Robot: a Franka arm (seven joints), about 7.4 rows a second.
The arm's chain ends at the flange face. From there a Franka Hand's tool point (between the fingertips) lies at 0.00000 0.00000 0.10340 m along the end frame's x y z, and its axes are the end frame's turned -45 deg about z.
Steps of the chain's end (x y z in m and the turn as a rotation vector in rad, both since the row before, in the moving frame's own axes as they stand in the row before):
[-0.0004 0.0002 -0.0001 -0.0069 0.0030 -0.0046]
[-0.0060 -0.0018 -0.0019 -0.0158 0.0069 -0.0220]
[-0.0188 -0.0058 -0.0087 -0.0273 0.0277 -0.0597]
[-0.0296 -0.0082 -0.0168 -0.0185 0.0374 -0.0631]
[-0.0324 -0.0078 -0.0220 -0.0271 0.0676 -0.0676]
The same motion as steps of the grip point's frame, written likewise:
[-0.0007 0.0006 -0.0001 -0.0070 -0.0028 -0.0046]
[-0.0036 -0.0038 -0.0019 -0.0161 -0.0063 -0.0220]
[-0.0090 -0.0134 -0.0088 -0.0389 0.0003 -0.0597]
[-0.0136 -0.0227 -0.0169 -0.0395 0.0134 -0.0631]
[-0.0142 -0.0216 -0.0223 -0.0670 0.0286 -0.0676]

